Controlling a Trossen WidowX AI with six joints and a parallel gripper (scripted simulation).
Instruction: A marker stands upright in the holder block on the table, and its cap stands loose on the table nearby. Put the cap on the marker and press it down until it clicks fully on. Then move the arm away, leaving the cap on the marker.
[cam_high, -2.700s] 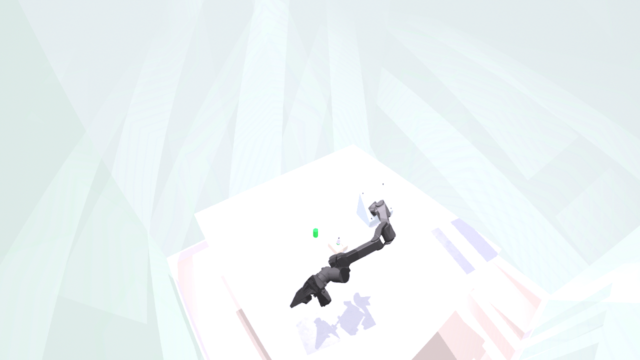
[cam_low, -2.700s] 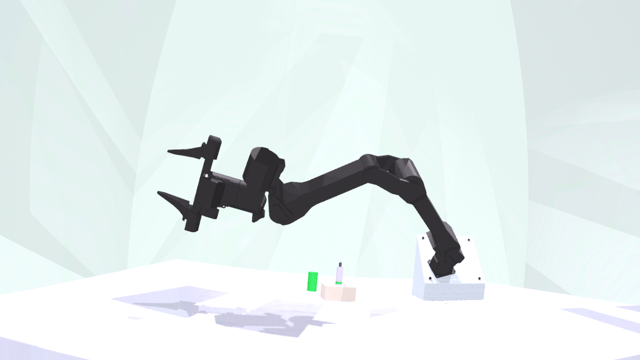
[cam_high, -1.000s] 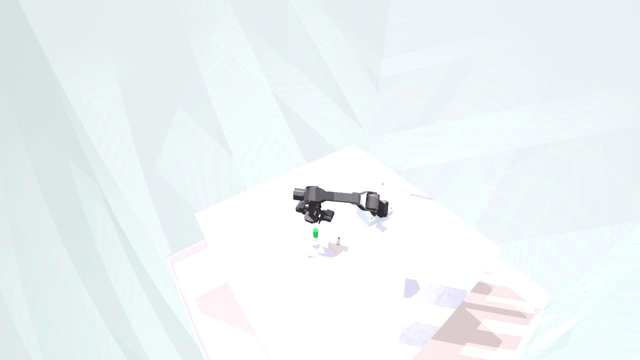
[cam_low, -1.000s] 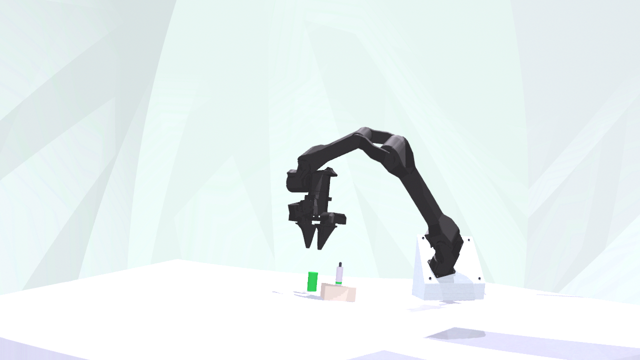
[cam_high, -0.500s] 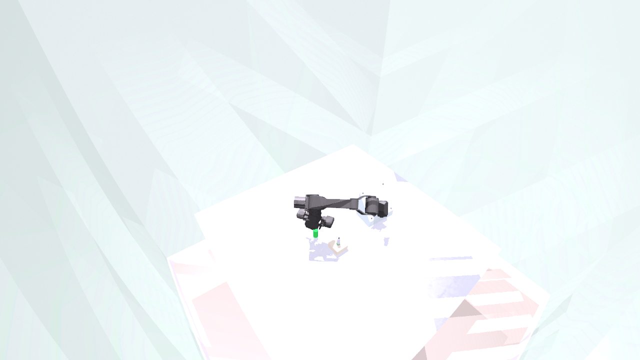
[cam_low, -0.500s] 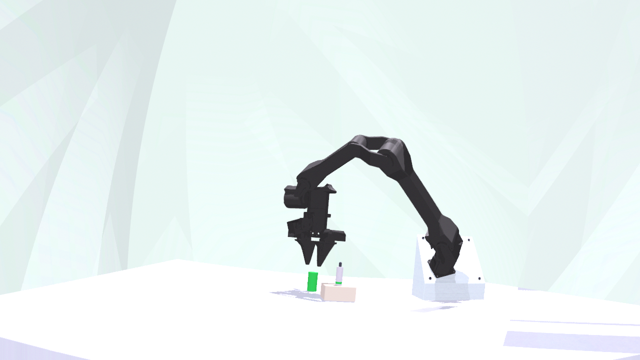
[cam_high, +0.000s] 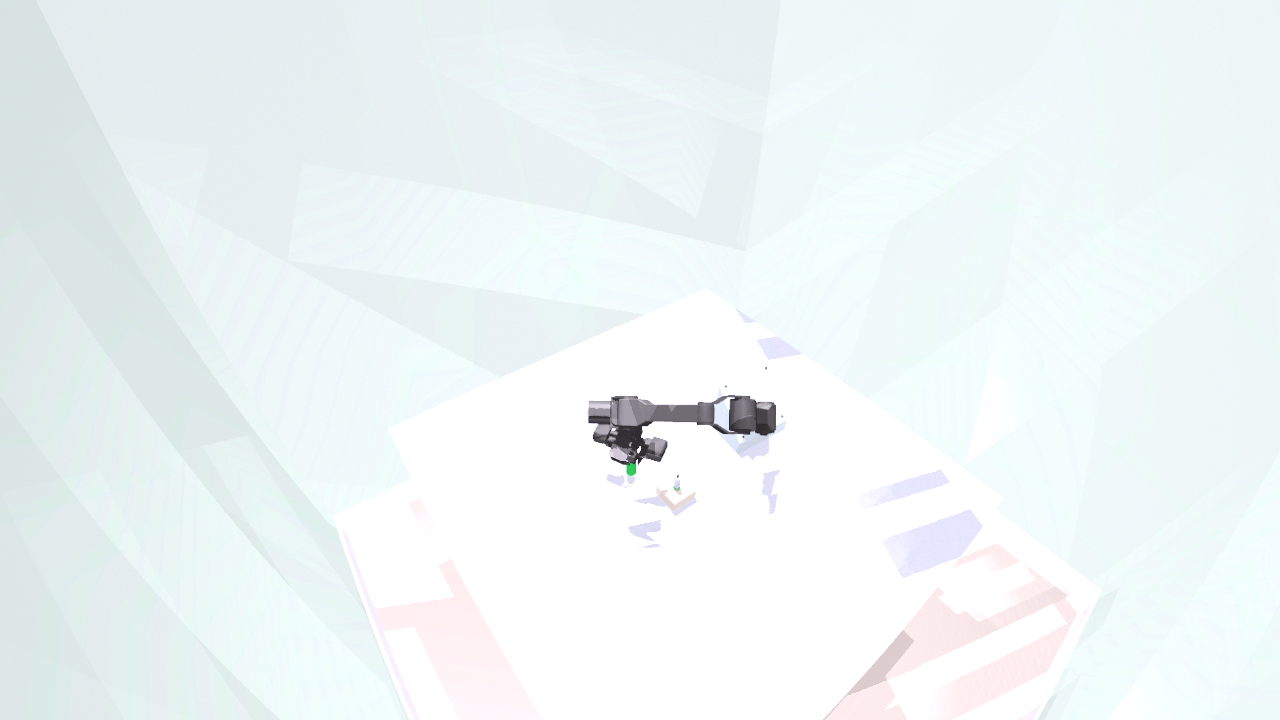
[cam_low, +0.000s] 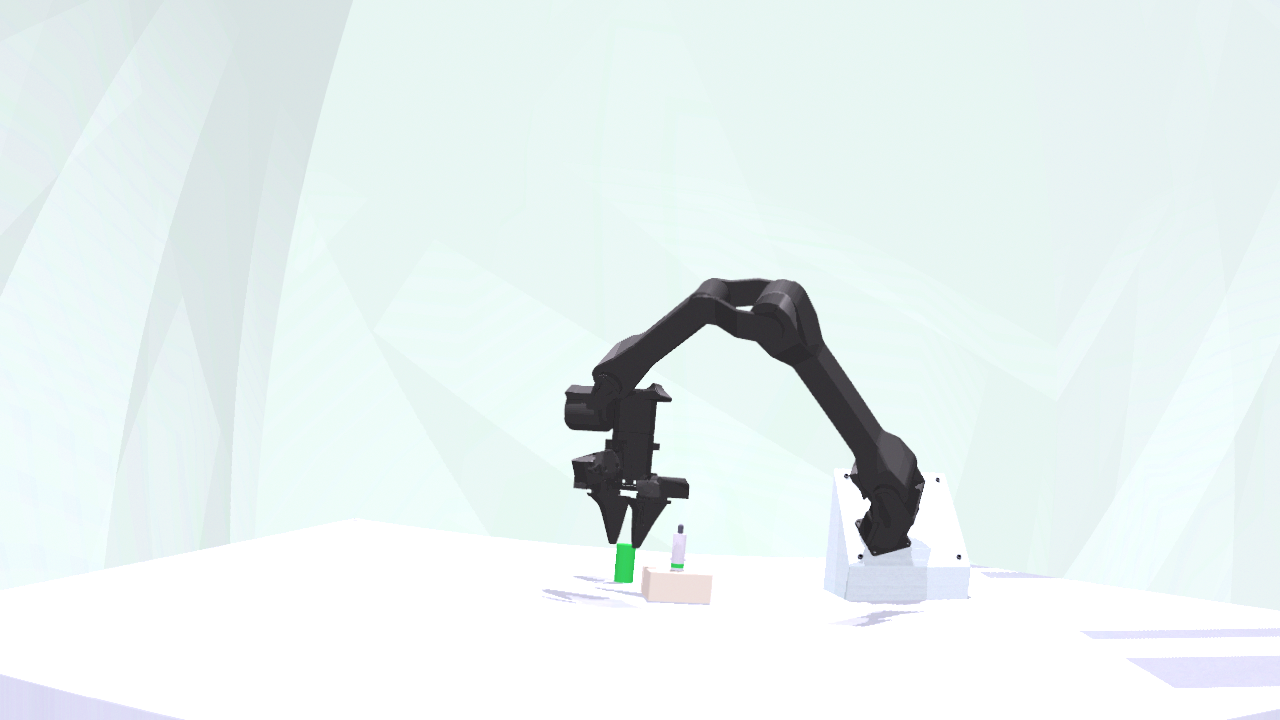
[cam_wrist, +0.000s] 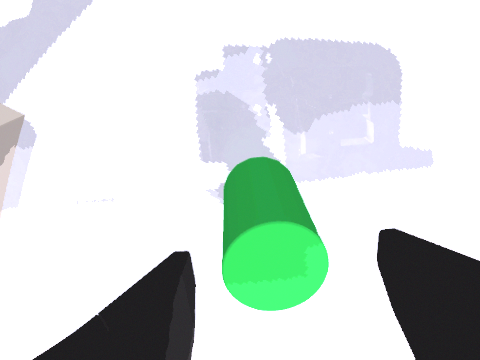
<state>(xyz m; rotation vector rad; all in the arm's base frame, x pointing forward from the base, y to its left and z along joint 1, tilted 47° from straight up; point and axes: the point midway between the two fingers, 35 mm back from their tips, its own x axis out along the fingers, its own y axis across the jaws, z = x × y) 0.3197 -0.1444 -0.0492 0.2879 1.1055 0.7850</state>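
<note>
The green cap is 2 cm below my gripper tip. The rest, counted from my gripper tip: marker 4 cm behind, 14 cm to the left, 2 cm above; then beige holder block 4 cm behind, 14 cm to the left, 3 cm below.
</note>
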